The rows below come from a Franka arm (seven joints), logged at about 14 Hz.
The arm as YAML. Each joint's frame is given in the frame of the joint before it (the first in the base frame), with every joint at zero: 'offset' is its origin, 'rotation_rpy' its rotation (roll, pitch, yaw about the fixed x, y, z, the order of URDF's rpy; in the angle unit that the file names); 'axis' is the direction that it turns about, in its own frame. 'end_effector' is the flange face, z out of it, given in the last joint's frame.
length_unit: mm
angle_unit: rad
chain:
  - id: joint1
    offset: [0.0, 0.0, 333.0]
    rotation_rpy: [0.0, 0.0, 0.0]
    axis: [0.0, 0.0, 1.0]
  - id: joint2
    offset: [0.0, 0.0, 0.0]
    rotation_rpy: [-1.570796, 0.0, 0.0]
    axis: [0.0, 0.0, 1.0]
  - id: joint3
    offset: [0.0, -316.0, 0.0]
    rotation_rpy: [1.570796, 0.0, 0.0]
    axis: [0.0, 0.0, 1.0]
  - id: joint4
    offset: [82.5, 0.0, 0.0]
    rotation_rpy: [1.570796, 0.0, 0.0]
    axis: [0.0, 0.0, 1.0]
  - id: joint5
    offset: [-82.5, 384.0, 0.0]
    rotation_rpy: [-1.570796, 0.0, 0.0]
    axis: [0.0, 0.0, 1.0]
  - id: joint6
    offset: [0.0, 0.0, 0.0]
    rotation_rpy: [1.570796, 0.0, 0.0]
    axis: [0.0, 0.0, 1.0]
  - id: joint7
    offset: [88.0, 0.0, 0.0]
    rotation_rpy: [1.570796, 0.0, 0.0]
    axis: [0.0, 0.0, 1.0]
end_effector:
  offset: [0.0, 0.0, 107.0]
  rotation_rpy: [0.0, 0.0, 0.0]
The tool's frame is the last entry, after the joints.
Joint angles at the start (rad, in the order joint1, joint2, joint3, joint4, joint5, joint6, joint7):
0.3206 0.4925 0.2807 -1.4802 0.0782 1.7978 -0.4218
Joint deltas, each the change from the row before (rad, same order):
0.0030 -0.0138 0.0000 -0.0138 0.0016 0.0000 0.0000
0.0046 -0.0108 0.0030 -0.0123 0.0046 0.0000 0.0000
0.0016 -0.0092 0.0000 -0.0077 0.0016 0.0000 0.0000
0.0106 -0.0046 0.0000 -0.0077 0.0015 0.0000 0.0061
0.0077 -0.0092 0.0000 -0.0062 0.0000 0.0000 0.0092
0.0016 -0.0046 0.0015 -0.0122 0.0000 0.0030 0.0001
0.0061 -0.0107 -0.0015 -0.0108 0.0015 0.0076 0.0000
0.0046 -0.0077 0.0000 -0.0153 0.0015 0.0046 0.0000
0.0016 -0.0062 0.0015 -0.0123 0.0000 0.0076 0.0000
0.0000 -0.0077 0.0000 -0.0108 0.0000 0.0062 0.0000
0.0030 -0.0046 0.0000 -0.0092 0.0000 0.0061 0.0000
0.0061 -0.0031 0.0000 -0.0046 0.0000 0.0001 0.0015
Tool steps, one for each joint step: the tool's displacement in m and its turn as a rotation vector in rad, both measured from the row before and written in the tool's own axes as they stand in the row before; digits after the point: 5 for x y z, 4 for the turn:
-0.00196 -0.00478 -0.00152 -0.0019 -0.0021 -0.0037
-0.00038 -0.00694 0.00000 0.0028 -0.0021 -0.0070
-0.00126 -0.00296 -0.00172 -0.0014 0.0003 -0.0020
0.00150 -0.00739 0.00233 0.0008 -0.0056 -0.0039
0.00039 -0.00644 -0.00156 -0.0038 -0.0005 0.0008
-0.00091 -0.00259 0.00308 0.0009 -0.0053 -0.0026
-0.00033 -0.00476 -0.00120 -0.0050 0.0044 -0.0048
-0.00100 -0.00422 0.00289 0.0002 -0.0045 -0.0039
-0.00070 -0.00269 0.00179 -0.0019 0.0001 -0.0029
-0.00152 -0.00127 0.00002 -0.0031 0.0017 -0.0002
-0.00030 -0.00244 0.00150 -0.0020 0.0000 -0.0028
0.00061 -0.00420 0.00112 -0.0006 -0.0032 -0.0045

